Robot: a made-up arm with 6 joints.
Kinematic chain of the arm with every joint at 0, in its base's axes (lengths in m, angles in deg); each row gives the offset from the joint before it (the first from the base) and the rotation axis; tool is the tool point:
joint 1: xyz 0 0 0.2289 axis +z
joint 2: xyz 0 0 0 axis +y
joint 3: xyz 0 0 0.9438 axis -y
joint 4: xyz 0 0 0 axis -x
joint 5: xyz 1.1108 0 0 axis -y
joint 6: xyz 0 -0.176 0 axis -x
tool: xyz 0 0 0
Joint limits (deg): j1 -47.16..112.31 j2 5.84..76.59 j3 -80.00..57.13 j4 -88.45..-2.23 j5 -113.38..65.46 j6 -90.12..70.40
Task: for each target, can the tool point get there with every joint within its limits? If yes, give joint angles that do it. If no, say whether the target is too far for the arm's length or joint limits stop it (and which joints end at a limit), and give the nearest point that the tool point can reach.
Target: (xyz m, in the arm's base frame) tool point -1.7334 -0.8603 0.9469
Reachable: no: joint limits stop it (at a limit: joint 2, joint 3) | nearest point -0.1688 -0.0838 0.1376 | short by 1.925 m
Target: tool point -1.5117 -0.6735 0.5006
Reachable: no: joint limits stop it (at a limit: joint 2, joint 3) | nearest point -0.1831 -0.0816 0.1049 | short by 1.507 m
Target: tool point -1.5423 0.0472 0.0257
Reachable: no: joint limits stop it (at a limit: joint 1, joint 2, joint 3) | nearest point -0.2064 -0.0201 0.0627 | short by 1.338 m
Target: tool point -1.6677 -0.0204 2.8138
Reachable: no: too far | nearest point -0.3479 0.8603 1.9246 | short by 1.819 m
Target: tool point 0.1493 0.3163 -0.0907
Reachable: yes | joints 73.56 33.07 -57.02 -72.25 49.92 8.35
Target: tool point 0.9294 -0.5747 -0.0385
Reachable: yes | joints -30.06 38.59 -15.94 -79.56 7.19 54.33
